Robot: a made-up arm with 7 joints.
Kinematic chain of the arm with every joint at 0, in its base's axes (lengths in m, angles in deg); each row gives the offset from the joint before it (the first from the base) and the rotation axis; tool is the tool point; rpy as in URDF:
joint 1: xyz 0 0 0.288 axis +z
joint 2: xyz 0 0 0 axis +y
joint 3: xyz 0 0 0.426 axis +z
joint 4: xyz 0.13 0 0 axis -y
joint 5: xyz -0.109 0 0.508 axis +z
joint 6: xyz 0 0 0 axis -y
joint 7: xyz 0.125 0 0 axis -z
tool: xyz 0 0 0 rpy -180 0 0
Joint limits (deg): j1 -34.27..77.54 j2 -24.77..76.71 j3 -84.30..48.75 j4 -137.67..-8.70 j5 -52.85..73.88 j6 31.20..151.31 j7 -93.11..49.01
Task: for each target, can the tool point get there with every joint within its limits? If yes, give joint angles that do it. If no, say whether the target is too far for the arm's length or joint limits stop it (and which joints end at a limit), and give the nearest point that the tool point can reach.
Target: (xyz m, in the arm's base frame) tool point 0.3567 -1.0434 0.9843
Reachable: no: too far | nearest point 0.3163 -0.8446 0.8696 | short by 0.233 m
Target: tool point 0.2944 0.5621 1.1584
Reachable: yes | joints 47.82 12.38 21.82 -45.46 4.85 122.94 17.16
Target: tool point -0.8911 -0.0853 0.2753
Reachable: no: joint limits stop it (at a limit: joint 1, joint 2, joint 3, joint 4, joint 6) | nearest point -0.4562 0.2218 0.0081 | short by 0.596 m
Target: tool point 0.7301 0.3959 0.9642
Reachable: yes | joints 49.01 34.37 -46.53 -42.80 7.51 135.20 10.36
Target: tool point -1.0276 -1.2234 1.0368
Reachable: no: too far | nearest point -0.4964 -0.5910 0.8714 | short by 0.842 m
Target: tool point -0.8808 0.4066 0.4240
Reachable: no: joint limits stop it (at a limit: joint 1, joint 3, joint 5) | nearest point -0.4785 0.4591 0.5147 | short by 0.416 m
